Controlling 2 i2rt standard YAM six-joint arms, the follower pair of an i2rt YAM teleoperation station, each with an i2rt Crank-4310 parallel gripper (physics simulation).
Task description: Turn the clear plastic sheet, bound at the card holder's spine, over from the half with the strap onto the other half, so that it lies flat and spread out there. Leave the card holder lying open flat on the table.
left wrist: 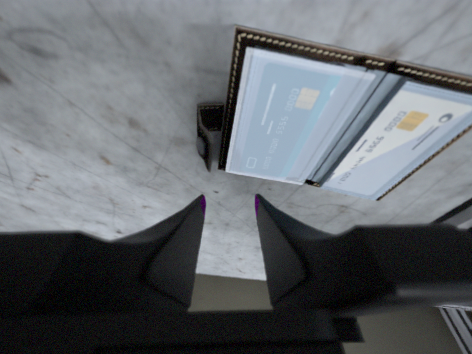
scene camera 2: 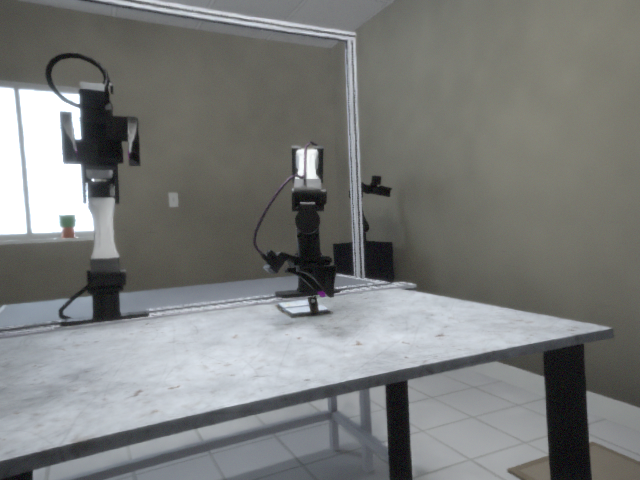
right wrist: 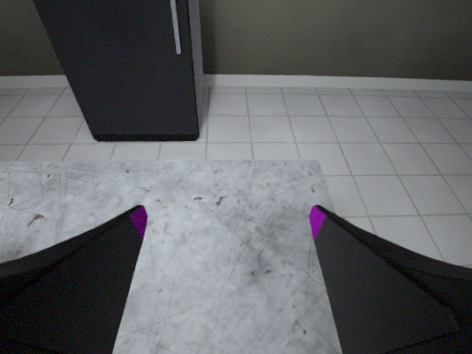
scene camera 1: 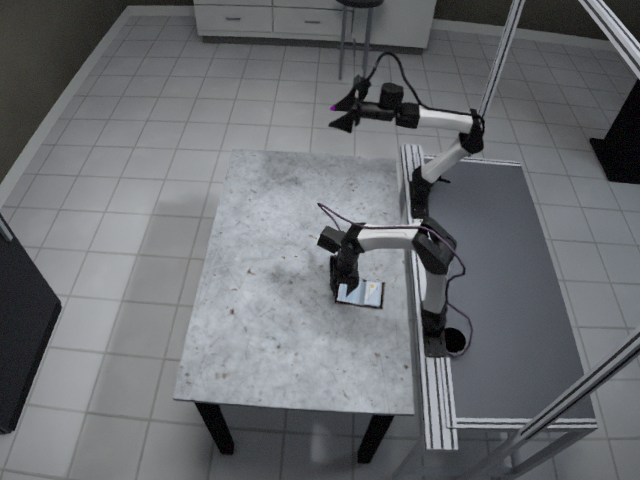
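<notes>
The card holder [scene camera 1: 383, 295] [scene camera 2: 289, 311] [left wrist: 231, 100] lies open flat on the table. Its strap [scene camera 2: 313, 304] [left wrist: 202, 142] stands up past the outer edge of the half with the blue card. The clear plastic sheet [left wrist: 290, 135] appears to lie over that blue card; its edges are faint. The other half holds a white card [left wrist: 380, 135], across the spine [left wrist: 345, 130]. My left gripper [scene camera 1: 342, 292] [left wrist: 230, 197] is partly open and empty, low beside the strap half in the left wrist view. My right gripper [scene camera 1: 331, 117] [scene camera 2: 103, 152] [right wrist: 228, 209] is open and empty, raised far from the holder.
The marbled table [scene camera 1: 268, 330] [scene camera 2: 206, 372] [right wrist: 225, 280] borders the metal mounting rail [scene camera 1: 439, 403] close to the card holder. The left arm's camera cable [scene camera 1: 330, 209] loops above the table. A dark cabinet [scene camera 1: 20, 330] [right wrist: 130, 70] stands beyond the table.
</notes>
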